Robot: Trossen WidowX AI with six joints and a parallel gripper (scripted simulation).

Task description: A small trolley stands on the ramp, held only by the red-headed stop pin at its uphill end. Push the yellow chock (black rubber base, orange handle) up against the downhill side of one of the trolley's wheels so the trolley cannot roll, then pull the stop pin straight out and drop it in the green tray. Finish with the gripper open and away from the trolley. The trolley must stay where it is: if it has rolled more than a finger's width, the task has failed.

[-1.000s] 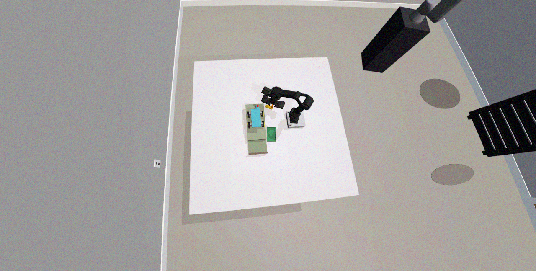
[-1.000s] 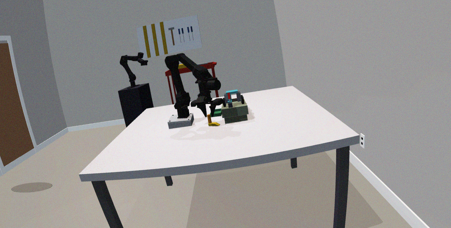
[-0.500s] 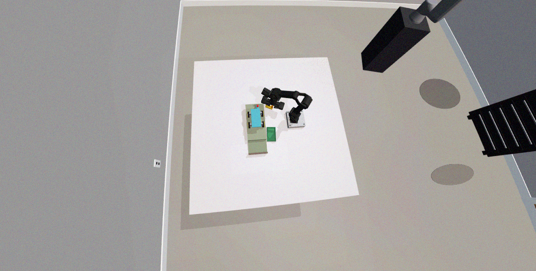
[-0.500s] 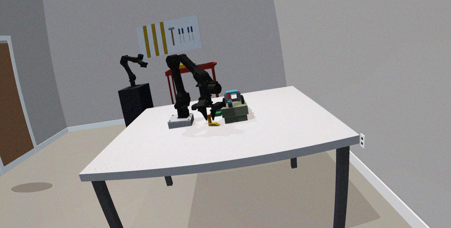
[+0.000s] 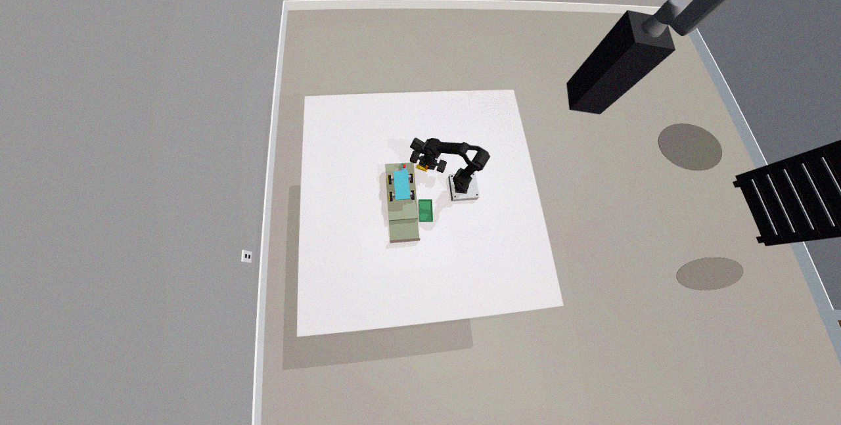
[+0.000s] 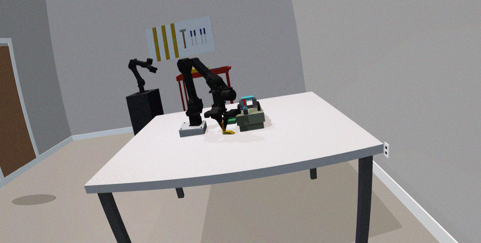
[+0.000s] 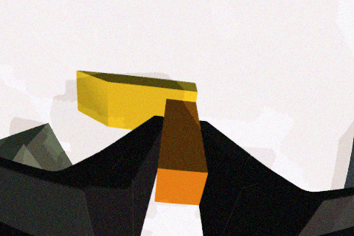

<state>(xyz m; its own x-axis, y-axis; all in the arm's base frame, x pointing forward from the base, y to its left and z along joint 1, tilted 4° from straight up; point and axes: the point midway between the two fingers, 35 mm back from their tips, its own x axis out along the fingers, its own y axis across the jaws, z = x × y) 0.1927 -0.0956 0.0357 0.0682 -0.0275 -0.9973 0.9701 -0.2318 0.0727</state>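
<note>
My gripper tip is 120 mm short of the red-headed stop pin, 100 mm below it and 50 mm to the right of it. From my gripper tip the other things lie so: cyan trolley 150 mm to the left, 120 mm ahead, 80 mm above; then yellow chock 20 mm ahead, 10 mm to the right, 10 mm below; then olive ramp 160 mm to the left, 120 mm ahead, 20 mm above.
</note>
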